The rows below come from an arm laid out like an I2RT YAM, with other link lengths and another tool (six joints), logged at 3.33 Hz.
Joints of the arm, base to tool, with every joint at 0 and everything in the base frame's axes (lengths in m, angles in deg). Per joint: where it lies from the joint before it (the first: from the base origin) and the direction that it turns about. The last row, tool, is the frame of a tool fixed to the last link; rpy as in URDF.
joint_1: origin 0 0 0.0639 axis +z
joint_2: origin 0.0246 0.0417 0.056 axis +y
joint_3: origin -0.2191 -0.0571 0 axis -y
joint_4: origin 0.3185 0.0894 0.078 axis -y
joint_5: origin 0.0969 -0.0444 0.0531 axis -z
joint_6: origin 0.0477 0 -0.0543 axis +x
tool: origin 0.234 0.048 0.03 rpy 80 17.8 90
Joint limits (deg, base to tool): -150..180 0..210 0..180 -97..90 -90..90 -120..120
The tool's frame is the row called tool.
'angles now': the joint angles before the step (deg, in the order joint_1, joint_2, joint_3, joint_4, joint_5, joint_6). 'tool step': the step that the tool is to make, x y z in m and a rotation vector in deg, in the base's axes. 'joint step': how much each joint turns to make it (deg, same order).
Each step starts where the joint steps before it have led.
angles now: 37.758 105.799 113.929 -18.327 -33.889 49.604
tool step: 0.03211 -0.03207 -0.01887 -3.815 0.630 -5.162
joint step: -2.819 -1.445 -0.397 -5.178 2.864 -2.535
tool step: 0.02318 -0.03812 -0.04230 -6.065 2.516 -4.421
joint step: -2.995 -2.424 -2.443 -7.172 2.491 -3.519
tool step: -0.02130 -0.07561 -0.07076 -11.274 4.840 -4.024
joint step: -3.890 -11.803 -11.192 -13.681 3.585 -7.168
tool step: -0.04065 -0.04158 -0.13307 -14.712 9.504 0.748
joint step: -0.023 -2.295 -8.677 -11.693 5.310 -7.214
